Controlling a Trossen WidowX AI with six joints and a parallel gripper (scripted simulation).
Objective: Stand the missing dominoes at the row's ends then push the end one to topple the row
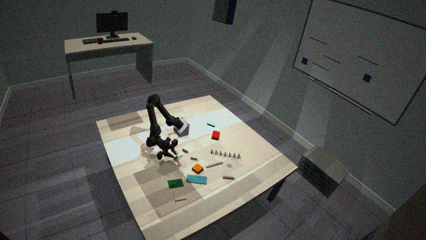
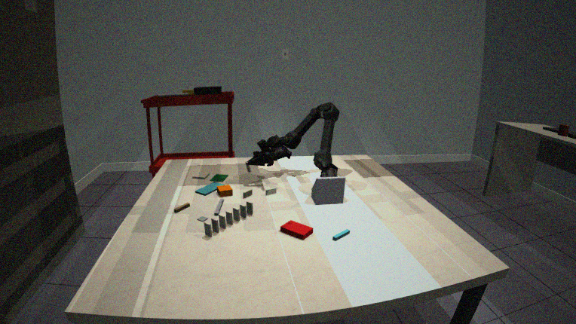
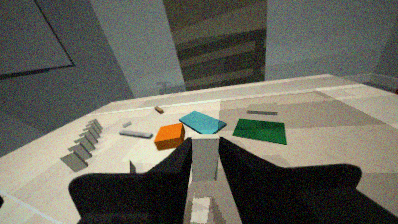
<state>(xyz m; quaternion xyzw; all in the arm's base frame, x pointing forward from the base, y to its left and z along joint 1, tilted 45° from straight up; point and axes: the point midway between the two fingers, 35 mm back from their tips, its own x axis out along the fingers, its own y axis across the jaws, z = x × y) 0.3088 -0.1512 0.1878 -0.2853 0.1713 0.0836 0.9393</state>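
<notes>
Right now the orange block is 120 mm to the left of my gripper tip, 110 mm ahead of it and 80 mm below it. Round my gripper tip: teal card: 180 mm ahead, 90 mm below, 60 mm to the left; then white card: 240 mm ahead, 110 mm to the right, 90 mm below; then green card: 140 mm ahead, 100 mm below, 80 mm to the right.
</notes>
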